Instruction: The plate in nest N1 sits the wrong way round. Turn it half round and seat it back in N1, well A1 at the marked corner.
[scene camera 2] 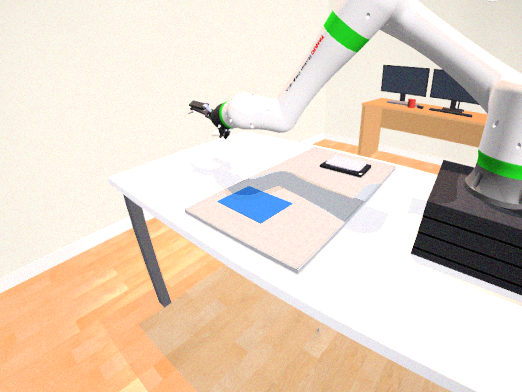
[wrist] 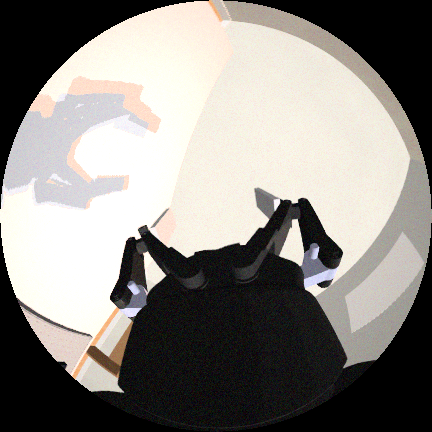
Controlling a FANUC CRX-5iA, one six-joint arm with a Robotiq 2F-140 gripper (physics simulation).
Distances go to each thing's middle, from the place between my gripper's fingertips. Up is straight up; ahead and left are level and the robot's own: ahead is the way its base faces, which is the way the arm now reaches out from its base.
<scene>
Right now my hand is 46 cm past the flat blue rectangle (scene camera 2: 253, 203), 13 cm to the right of it and 14 cm above it.
</scene>
